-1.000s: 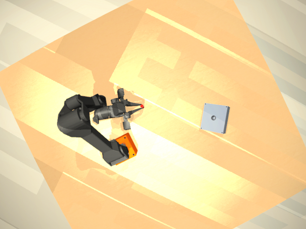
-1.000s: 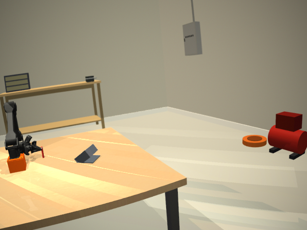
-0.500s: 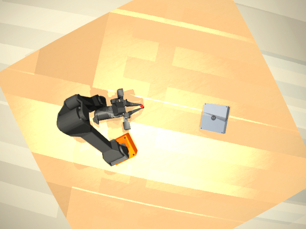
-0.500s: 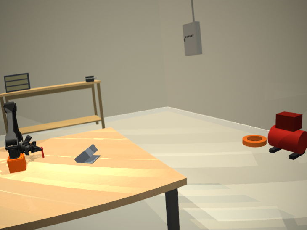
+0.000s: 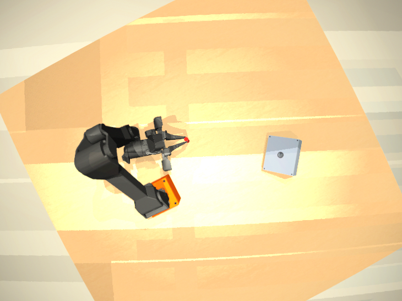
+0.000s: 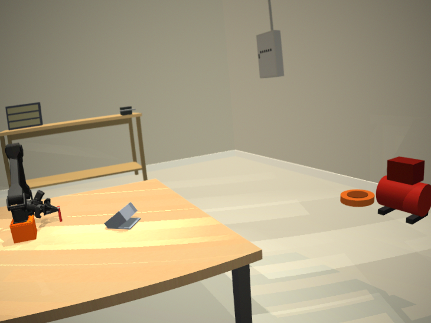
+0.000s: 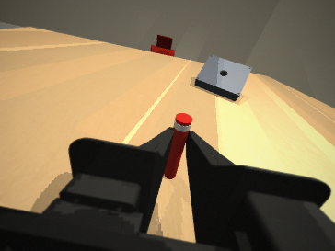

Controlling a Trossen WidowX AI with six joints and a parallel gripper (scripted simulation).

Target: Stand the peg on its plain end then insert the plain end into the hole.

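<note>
The red peg lies 1 cm below my gripper tip. From my gripper tip the other things lie so: grey sloped panel (31 cm ahead, 18 cm to the right, 3 cm below).
</note>
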